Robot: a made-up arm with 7 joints.
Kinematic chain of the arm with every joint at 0, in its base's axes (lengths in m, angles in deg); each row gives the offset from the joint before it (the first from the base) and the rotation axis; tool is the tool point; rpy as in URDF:
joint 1: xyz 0 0 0.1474 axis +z
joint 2: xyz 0 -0.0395 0.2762 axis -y
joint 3: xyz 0 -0.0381 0.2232 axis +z
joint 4: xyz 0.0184 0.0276 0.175 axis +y
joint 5: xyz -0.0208 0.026 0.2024 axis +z
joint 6: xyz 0 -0.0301 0.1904 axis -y
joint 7: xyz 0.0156 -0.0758 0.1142 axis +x
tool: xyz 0 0 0 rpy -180 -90 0
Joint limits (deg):
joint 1: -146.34..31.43
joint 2: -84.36..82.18
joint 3: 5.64..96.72
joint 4: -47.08..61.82
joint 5: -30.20..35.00
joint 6: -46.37..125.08
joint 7: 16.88..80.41
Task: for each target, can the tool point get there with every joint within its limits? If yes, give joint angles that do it. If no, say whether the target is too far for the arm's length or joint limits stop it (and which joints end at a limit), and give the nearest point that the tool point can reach.
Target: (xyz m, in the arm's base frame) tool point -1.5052 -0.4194 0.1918
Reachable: no: too far | nearest point -0.8644 -0.2409 0.3648 | short by 0.687 m
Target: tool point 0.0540 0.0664 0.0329
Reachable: no: joint limits stop it (at a limit: joint 1, joint 2, joint 4, joint 5, joint 6) | nearest point 0.4502 0.3294 0.0129 | short by 0.476 m
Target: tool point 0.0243 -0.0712 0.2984
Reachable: no: joint limits stop it (at a limit: joint 2, joint 4, joint 5, joint 6) | nearest point 0.1909 -0.5593 0.1026 | short by 0.552 m
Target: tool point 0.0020 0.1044 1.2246
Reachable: yes | joints -111.94 14.92 55.90 27.61 9.59 98.52 52.89
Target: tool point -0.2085 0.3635 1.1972
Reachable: yes | joints -59.45 35.55 39.99 31.15 -24.44 57.34 33.26
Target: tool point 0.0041 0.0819 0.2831
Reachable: no: joint limits stop it (at a limit: joint 2, joint 3, joint 4, joint 5, joint 6) | nearest point 0.0280 0.5601 0.1553 | short by 0.496 m
